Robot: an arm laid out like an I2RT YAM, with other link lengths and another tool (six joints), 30 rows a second.
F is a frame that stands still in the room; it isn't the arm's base.
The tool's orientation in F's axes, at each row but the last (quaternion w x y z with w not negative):
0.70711 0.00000 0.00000 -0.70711
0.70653 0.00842 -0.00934 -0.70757
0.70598 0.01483 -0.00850 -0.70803
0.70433 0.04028 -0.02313 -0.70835
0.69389 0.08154 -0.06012 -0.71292
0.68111 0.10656 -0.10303 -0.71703
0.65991 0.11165 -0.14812 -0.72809
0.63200 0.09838 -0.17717 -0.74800
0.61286 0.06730 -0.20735 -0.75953
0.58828 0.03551 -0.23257 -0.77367
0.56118 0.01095 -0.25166 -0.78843
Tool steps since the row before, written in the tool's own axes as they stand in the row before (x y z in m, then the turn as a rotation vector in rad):
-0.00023 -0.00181 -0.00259 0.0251 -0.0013 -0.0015
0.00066 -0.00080 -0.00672 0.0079 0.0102 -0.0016
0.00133 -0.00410 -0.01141 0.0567 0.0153 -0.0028
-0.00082 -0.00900 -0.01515 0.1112 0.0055 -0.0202
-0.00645 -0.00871 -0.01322 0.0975 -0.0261 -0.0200
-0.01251 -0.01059 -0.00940 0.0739 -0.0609 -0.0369
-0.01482 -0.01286 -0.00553 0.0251 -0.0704 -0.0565
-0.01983 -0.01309 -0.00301 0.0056 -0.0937 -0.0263
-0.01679 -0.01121 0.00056 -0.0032 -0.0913 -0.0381
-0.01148 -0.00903 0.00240 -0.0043 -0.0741 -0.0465
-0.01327 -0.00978 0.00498 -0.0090 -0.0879 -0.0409
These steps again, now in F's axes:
-0.00181 0.00023 -0.00259 -0.0013 -0.0251 -0.0015
-0.00063 -0.00067 -0.00674 0.0102 -0.0079 -0.0013
-0.00372 -0.00122 -0.01155 0.0152 -0.0567 -0.0028
-0.00760 0.00124 -0.01587 0.0068 -0.1107 -0.0223
-0.00574 0.00707 -0.01447 -0.0239 -0.0961 -0.0280
-0.00674 0.01301 -0.01193 -0.0510 -0.0708 -0.0540
-0.00841 0.01545 -0.01031 -0.0477 -0.0228 -0.0773
-0.00720 0.02083 -0.00938 -0.0766 0.0038 -0.0602
-0.00630 0.01805 -0.00650 -0.0681 0.0091 -0.0713
-0.00535 0.01321 -0.00400 -0.0496 0.0040 -0.0721
-0.00518 0.01611 -0.00317 -0.0617 0.0137 -0.0741

